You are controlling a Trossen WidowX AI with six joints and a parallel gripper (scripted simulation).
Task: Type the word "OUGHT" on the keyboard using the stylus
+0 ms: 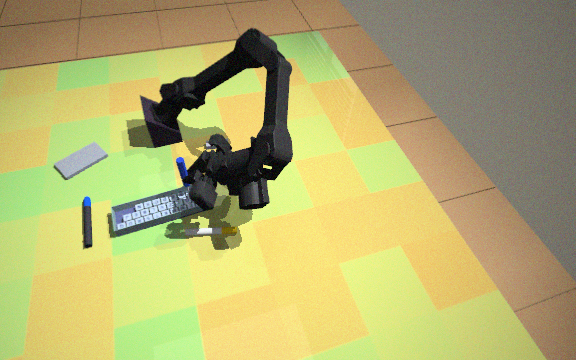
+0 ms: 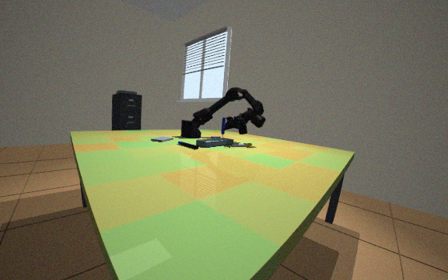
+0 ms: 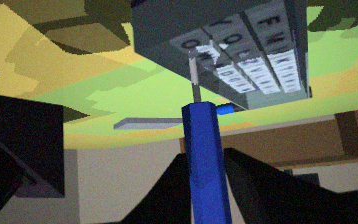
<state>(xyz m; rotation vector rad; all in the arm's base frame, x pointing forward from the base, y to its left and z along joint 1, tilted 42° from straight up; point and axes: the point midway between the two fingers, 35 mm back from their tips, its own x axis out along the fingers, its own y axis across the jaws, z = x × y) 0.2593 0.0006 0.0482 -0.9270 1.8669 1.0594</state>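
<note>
The yellow-capped marker lies 130 mm ahead of my gripper tip, 30 mm to the left of it and 70 mm below it. From my gripper tip the other things lie so: small grey block: 150 mm behind, 120 mm to the left, 70 mm below; grey stylus tip: 50 mm below; stylus: 10 mm below.
</note>
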